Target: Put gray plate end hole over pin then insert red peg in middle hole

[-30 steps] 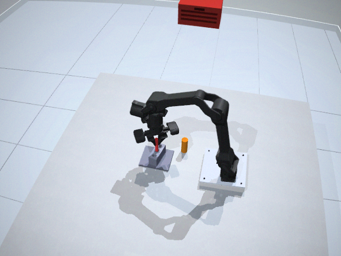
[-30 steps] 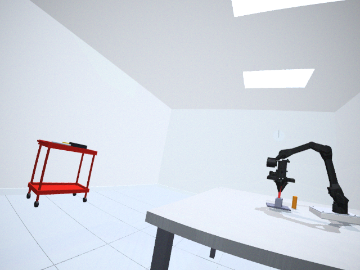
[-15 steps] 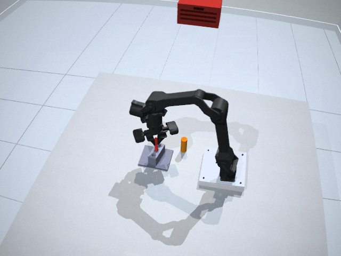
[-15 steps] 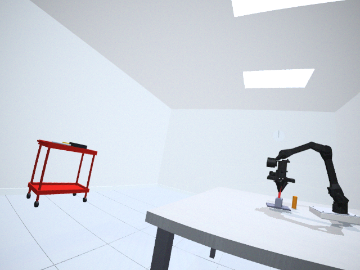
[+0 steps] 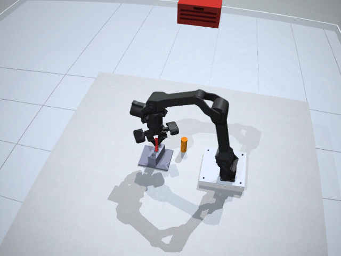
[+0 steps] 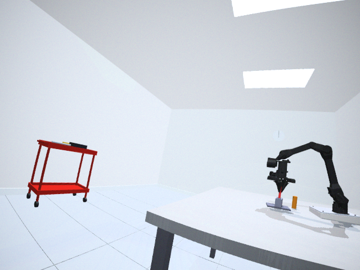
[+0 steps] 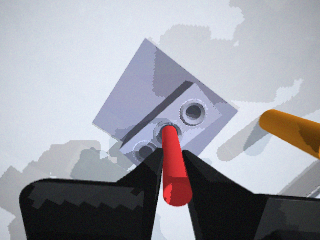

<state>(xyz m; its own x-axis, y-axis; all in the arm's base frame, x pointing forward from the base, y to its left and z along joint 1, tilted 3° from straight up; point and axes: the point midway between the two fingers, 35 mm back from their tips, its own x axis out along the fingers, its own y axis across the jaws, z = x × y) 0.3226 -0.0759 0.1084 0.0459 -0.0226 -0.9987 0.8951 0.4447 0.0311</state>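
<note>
My gripper tip is right at the red peg. Round my gripper tip: orange cylinder 12 cm behind, 7 cm to the right, 6 cm below; gray plate 5 cm below; square base 9 cm below, 1 cm to the left, 1 cm ahead.
</note>
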